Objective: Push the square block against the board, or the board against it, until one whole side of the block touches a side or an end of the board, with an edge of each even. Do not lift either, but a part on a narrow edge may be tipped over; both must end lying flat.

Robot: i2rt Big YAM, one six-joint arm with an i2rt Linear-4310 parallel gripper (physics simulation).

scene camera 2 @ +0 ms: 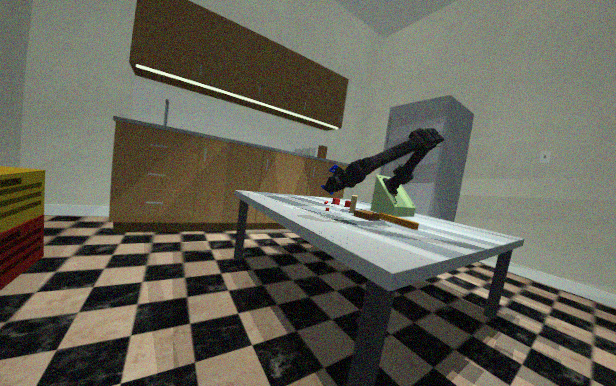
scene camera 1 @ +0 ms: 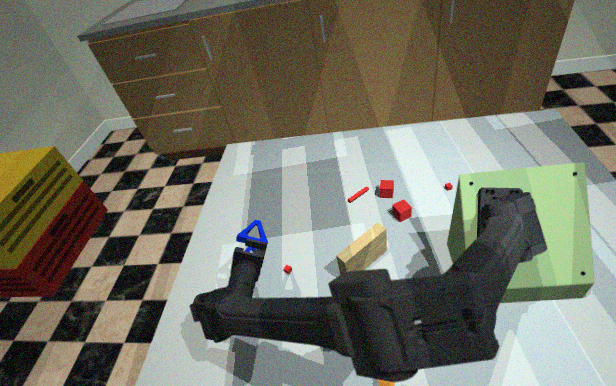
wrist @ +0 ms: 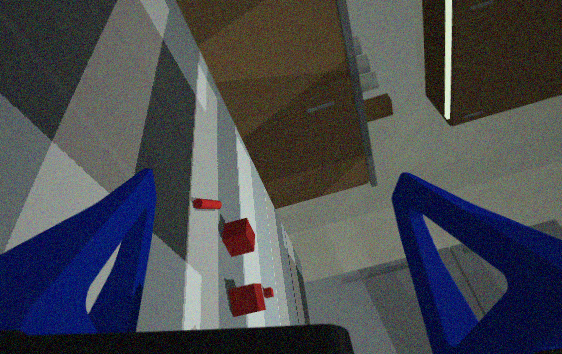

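Pixels of known places: gripper, fingertip midpoint: (scene camera 2: pixel 325 178) (scene camera 1: pixel 255 233) (wrist: pixel 281 183); arm's base, link origin: (scene camera 2: pixel 389 186) (scene camera 1: pixel 498 215).
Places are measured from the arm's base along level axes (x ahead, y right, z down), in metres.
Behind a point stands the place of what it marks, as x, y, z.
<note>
The pale wooden board (scene camera 1: pixel 364 250) {0.294, -0.018, 0.100} (scene camera 2: pixel 354 203) {0.346, -0.059, 0.126} stands on a narrow edge on the table. The brown square block (scene camera 2: pixel 366 215) {0.395, -0.212, 0.162} lies flat, nearer the front than the board in the scene camera 2 view, with a gap between them that I cannot judge. The arm hides the block in the scene camera 1 view. My gripper (scene camera 1: pixel 252 240) {0.553, -0.031, 0.010} (scene camera 2: pixel 329 179) {0.553, -0.031, 0.010} (wrist: pixel 281 183) {0.553, -0.031, 0.010} is open with nothing between its blue fingers. It is raised above the table, left of the board, its fingers one above the other. Neither block nor board shows in the wrist view.
Two red cubes (scene camera 1: pixel 386 189) {0.232, 0.241, 0.144} (scene camera 1: pixel 402 210) {0.190, 0.151, 0.143} (wrist: pixel 239 237) {0.248, 0.243, 0.154} (wrist: pixel 247 300) {0.206, 0.156, 0.157} and a red rod (scene camera 1: pixel 358 194) {0.320, 0.250, 0.171} (wrist: pixel 207 204) {0.334, 0.238, 0.169} lie beyond the board. Small red cubes (scene camera 1: pixel 287 269) {0.506, -0.034, 0.166} (scene camera 1: pixel 448 186) {0.043, 0.267, 0.167} lie left and far right. A long orange-brown bar (scene camera 2: pixel 401 221) {0.266, -0.323, 0.162} lies near the block. The green sloped base (scene camera 1: pixel 565 225) {-0.137, -0.012, 0.024} is right.
</note>
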